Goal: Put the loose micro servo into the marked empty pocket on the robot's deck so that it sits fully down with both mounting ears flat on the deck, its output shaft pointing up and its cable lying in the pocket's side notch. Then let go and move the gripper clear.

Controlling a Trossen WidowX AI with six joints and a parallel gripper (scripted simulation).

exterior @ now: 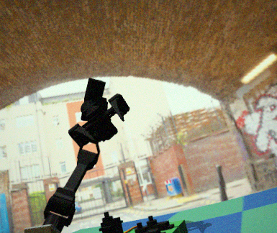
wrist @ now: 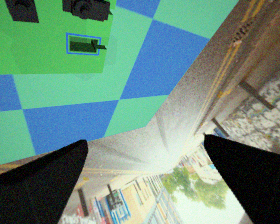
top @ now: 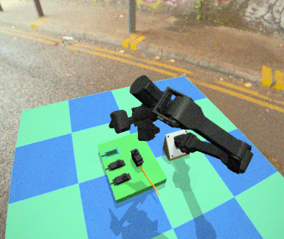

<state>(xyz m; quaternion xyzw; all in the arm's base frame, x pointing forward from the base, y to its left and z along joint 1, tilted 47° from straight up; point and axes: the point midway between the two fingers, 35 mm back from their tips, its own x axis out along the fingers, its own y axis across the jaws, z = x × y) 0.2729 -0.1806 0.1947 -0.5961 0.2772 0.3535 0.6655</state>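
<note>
Now: gripper tip 300 mm above the green deck, 70 mm past it and 10 mm to the left of it.
</note>
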